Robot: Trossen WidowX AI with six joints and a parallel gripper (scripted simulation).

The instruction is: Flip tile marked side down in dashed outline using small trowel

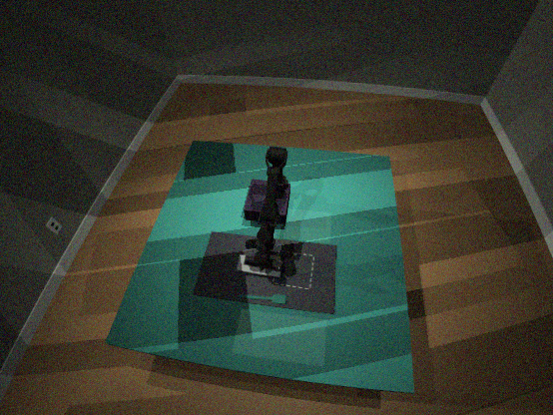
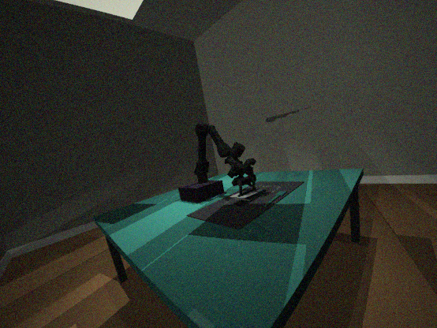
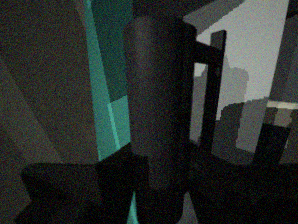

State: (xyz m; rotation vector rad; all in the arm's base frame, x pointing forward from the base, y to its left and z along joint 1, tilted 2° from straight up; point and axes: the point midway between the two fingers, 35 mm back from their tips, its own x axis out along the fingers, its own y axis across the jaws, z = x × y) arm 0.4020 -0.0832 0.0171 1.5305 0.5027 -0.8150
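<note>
Right now the beige tile is 80 mm below my gripper tip, 50 mm behind it and 20 mm to the left of it. Also, from my gripper tip: thin teal strip 110 mm ahead, 80 mm below, 20 mm to the left; mat 100 mm below, 30 mm behind, 20 mm to the left.
</note>
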